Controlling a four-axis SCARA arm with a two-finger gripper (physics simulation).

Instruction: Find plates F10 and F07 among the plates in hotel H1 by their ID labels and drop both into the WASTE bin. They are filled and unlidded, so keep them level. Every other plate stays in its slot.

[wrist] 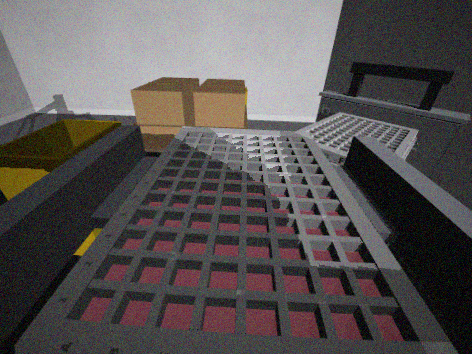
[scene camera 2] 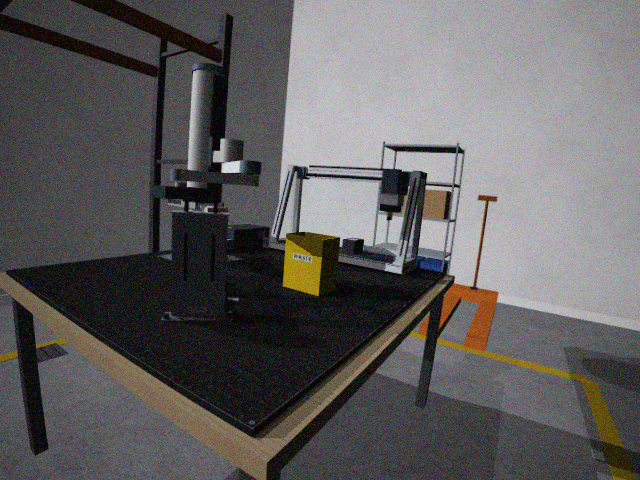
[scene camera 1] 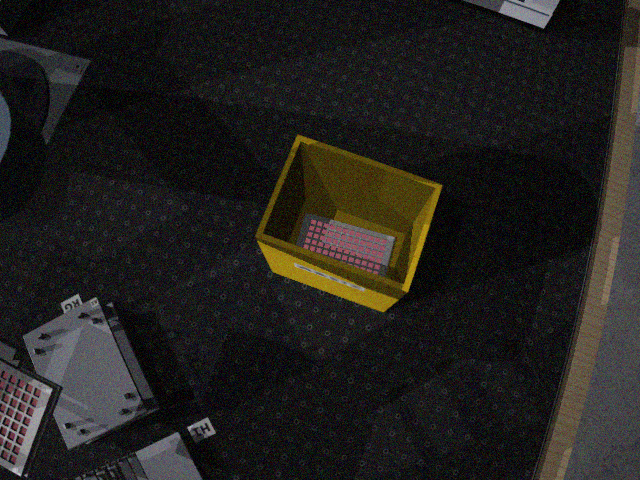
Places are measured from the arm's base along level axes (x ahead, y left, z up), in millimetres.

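Where they show: gripper, fingertip midpoint: (wrist: 244, 150) (scene camera 2: 210, 205).
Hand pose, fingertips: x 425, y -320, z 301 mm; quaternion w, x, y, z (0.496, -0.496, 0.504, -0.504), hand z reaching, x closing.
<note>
After its pixels a point has its place.
My gripper (wrist: 244, 150) @[y -320, x 425, z 301 mm] is shut on a plate with pink wells (wrist: 224, 247) @[y -313, x 372, z 293 mm], one finger along each long side, and the plate looks level. Its ID label does not show. A plate with pink wells (scene camera 1: 18, 415) @[y -316, x 439, z 293 mm] at the lower left edge of scene camera 1, above the RG stand, appears to be this one. The yellow WASTE bin (scene camera 1: 338, 297) (scene camera 2: 302, 273) @[y -85, x 650, z 80 mm] (wrist: 22, 181) @[y -10, x 567, z 174 mm] stands upright, off to the left in the wrist view. A plate with pink wells (scene camera 1: 348, 245) @[y -18, x 651, z 28 mm] lies inside it. Hotel H1 (scene camera 2: 199, 248) @[y -493, x 590, z 203 mm] is a dark upright tower; its slot labels cannot be read.
The grey RG stand (scene camera 1: 98, 372) @[y -290, x 406, z 73 mm] with small pins is left of the H1 sign (scene camera 1: 201, 429) @[y -317, x 547, z 13 mm]. Another pale plate (wrist: 345, 131) @[y -417, x 523, z 279 mm] shows at the right in the wrist view, near a dark hotel with a handle (wrist: 400, 72) @[y -481, x 572, z 328 mm]. A gantry machine (scene camera 2: 421, 217) @[y 690, x 851, z 285 mm] stands behind the bin.
</note>
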